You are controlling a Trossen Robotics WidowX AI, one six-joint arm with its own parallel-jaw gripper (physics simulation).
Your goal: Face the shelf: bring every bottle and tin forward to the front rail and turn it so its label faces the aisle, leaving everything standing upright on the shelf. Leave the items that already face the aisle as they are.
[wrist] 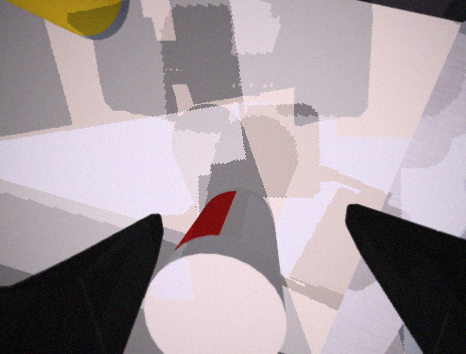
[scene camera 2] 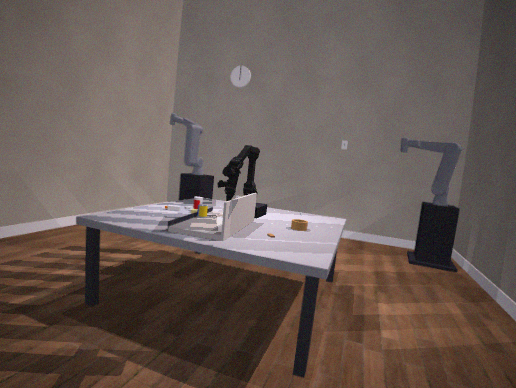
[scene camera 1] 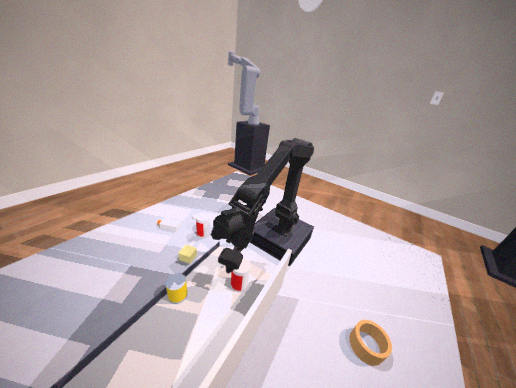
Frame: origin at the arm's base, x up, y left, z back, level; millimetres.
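Where they show: gripper, fingertip midpoint: [wrist: 253, 217]; arm's base, origin of the base link: [scene camera 1: 284, 229].
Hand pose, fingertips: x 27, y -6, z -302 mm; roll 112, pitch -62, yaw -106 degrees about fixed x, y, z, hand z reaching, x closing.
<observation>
Things, the pixels of their top centre, and the offset from my fingertips. "spot": a spot on its surface instead.
- yellow tin, middle of its top: [scene camera 1: 175, 281] [scene camera 2: 202, 205] dy -68, dx -5, dz -161 mm
- dark front rail, surface spot: [scene camera 1: 115, 332] spot: dy -71, dx -51, dz -327 mm
- yellow block, middle of its top: [scene camera 1: 187, 250] dy -197, dx -63, dz -44 mm
- white bottle, middle of its top: [scene camera 1: 168, 221] dy -413, dx -73, dz -8 mm
- orange ring, middle of its top: [scene camera 1: 373, 337] [scene camera 2: 299, 220] dy +429, dx -51, dz +134 mm
- small orange piece, middle of its top: [scene camera 2: 271, 234] dy +368, dx -93, dz -164 mm
A red-and-white tin [scene camera 1: 239, 280] [wrist: 215, 305] stands upright on the shelf beside its white back panel [scene camera 1: 250, 325] [scene camera 2: 240, 215]; its red label shows at the left in the wrist view. My gripper [scene camera 1: 230, 268] [wrist: 253, 217] is open above this tin, whose top lies between the fingers in the wrist view; nothing is gripped. A yellow tin [scene camera 1: 177, 291] [scene camera 2: 203, 211] [wrist: 95, 15] stands upright against the inner side of the dark front rail [scene camera 1: 115, 332] [scene camera 2: 187, 218]. Another red-and-white tin [scene camera 1: 201, 227] [scene camera 2: 198, 203] stands upright outside the rail.
A yellow block [scene camera 1: 187, 254] and a white bottle [scene camera 1: 169, 226] with an orange cap, lying down, are outside the rail. An orange ring [scene camera 1: 356, 345] [scene camera 2: 299, 228] lies behind the back panel. A small orange piece [scene camera 2: 271, 235] lies nearby.
</observation>
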